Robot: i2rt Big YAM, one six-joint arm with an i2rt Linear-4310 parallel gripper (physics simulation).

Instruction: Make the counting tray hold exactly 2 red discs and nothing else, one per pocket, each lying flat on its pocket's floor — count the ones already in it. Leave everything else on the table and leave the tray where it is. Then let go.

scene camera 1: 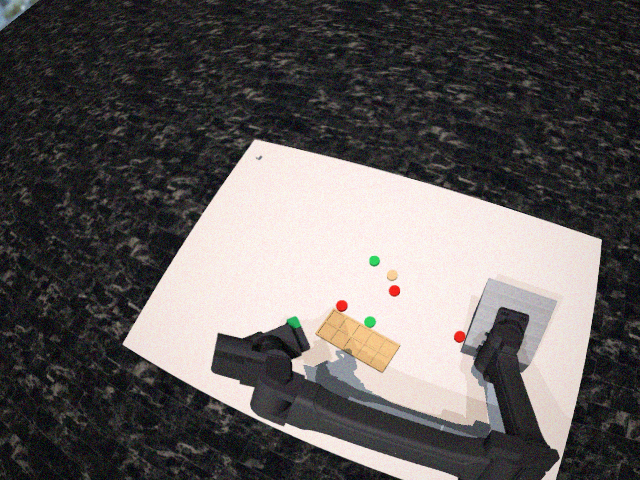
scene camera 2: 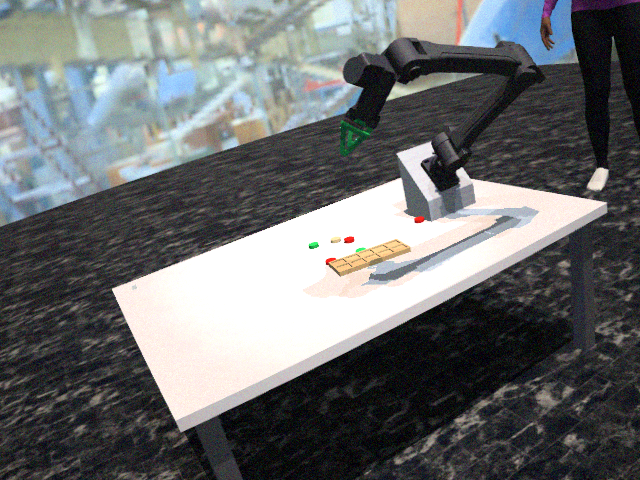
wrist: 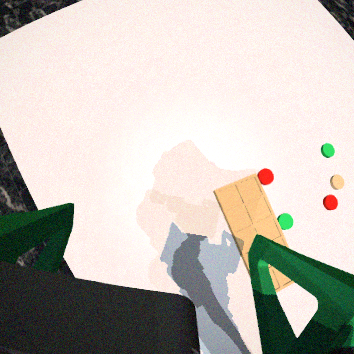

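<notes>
The wooden counting tray [scene camera 1: 361, 341] [scene camera 2: 369, 256] [wrist: 250, 215] lies flat; no disc shows in its pockets. One red disc [scene camera 1: 341, 305] [scene camera 2: 330, 261] [wrist: 265, 176] lies on the table close beside a corner of the tray. A second red disc [scene camera 1: 394, 290] [scene camera 2: 349, 239] [wrist: 330, 202] lies farther from the tray's long side. A third red disc [scene camera 1: 459, 336] [scene camera 2: 419, 219] lies beside the arm's base. My gripper [scene camera 1: 293, 322] [scene camera 2: 345, 153] [wrist: 165, 230] is open and empty, high above the table, off the tray's end. One finger hides part of the tray in the wrist view.
A green disc [scene camera 1: 369, 321] [scene camera 2: 360, 250] [wrist: 285, 221] lies close to the tray's long side. Another green disc [scene camera 1: 374, 260] [scene camera 2: 313, 245] [wrist: 328, 150] and a tan disc [scene camera 1: 392, 274] [scene camera 2: 335, 239] [wrist: 337, 182] lie farther out. The grey base block [scene camera 1: 524, 294] [scene camera 2: 413, 180] carries the arm.
</notes>
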